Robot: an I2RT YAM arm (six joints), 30 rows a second.
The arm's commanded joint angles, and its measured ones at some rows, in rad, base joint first. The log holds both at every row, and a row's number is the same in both.
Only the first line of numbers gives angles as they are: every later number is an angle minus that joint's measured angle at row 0.
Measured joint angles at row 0: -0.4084 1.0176 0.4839 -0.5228 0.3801 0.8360
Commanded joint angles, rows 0 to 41: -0.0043 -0.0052 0.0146 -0.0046 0.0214 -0.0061; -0.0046 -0.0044 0.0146 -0.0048 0.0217 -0.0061; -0.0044 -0.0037 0.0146 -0.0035 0.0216 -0.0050; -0.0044 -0.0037 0.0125 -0.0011 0.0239 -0.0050; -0.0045 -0.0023 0.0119 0.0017 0.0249 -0.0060; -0.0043 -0.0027 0.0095 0.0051 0.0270 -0.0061; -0.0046 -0.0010 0.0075 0.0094 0.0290 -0.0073; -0.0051 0.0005 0.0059 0.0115 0.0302 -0.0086; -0.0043 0.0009 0.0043 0.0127 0.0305 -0.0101; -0.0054 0.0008 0.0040 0.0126 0.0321 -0.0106; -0.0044 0.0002 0.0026 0.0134 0.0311 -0.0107; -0.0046 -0.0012 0.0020 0.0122 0.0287 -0.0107; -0.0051 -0.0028 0.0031 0.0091 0.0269 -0.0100; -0.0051 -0.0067 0.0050 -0.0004 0.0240 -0.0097; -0.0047 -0.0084 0.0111 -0.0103 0.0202 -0.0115; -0.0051 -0.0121 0.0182 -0.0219 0.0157 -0.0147; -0.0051 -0.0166 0.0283 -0.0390 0.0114 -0.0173; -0.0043 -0.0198 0.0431 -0.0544 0.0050 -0.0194; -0.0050 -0.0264 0.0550 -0.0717 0.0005 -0.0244; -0.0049 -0.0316 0.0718 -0.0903 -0.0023 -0.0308; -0.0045 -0.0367 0.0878 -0.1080 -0.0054 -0.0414; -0.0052 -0.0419 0.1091 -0.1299 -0.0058 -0.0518; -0.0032 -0.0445 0.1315 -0.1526 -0.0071 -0.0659; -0.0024 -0.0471 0.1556 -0.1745 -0.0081 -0.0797; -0.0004 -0.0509 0.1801 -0.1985 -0.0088 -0.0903; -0.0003 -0.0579 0.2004 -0.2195 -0.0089 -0.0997; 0.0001 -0.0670 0.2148 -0.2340 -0.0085 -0.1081; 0.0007 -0.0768 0.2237 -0.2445 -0.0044 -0.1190; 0.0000 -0.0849 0.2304 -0.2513 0.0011 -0.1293; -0.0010 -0.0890 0.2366 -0.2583 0.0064 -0.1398; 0.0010 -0.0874 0.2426 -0.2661 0.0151 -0.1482; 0.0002 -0.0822 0.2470 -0.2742 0.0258 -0.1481; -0.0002 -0.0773 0.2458 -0.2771 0.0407 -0.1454; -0.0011 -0.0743 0.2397 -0.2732 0.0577 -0.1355; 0.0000 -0.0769 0.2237 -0.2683 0.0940 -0.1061; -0.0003 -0.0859 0.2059 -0.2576 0.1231 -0.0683; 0.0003 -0.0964 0.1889 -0.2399 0.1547 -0.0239; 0.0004 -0.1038 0.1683 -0.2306 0.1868 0.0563; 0.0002 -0.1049 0.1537 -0.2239 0.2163 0.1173; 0.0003 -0.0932 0.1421 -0.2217 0.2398 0.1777; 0.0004 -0.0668 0.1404 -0.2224 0.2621 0.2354; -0.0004 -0.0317 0.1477 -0.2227 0.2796 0.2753
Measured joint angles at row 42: -0.0030 -0.0858 0.1659 -0.2106 0.1305 0.0435
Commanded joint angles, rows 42 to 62: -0.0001 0.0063 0.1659 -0.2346 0.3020 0.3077; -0.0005 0.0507 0.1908 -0.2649 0.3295 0.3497; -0.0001 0.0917 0.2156 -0.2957 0.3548 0.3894; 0.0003 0.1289 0.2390 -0.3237 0.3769 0.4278; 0.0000 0.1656 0.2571 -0.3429 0.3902 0.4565; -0.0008 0.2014 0.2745 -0.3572 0.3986 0.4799; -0.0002 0.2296 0.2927 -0.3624 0.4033 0.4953; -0.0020 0.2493 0.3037 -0.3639 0.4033 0.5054; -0.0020 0.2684 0.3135 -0.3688 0.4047 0.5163; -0.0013 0.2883 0.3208 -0.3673 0.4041 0.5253; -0.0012 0.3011 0.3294 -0.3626 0.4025 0.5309; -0.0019 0.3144 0.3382 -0.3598 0.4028 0.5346; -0.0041 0.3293 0.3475 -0.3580 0.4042 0.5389; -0.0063 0.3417 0.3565 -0.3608 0.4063 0.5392; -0.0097 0.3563 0.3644 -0.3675 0.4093 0.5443; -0.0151 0.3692 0.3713 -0.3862 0.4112 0.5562; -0.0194 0.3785 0.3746 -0.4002 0.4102 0.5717; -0.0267 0.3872 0.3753 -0.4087 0.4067 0.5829; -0.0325 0.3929 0.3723 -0.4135 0.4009 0.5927; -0.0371 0.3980 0.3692 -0.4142 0.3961 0.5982; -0.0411 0.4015 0.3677 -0.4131 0.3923 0.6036
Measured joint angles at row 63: -0.0198 0.3891 0.3536 -0.3517 0.3499 0.5333
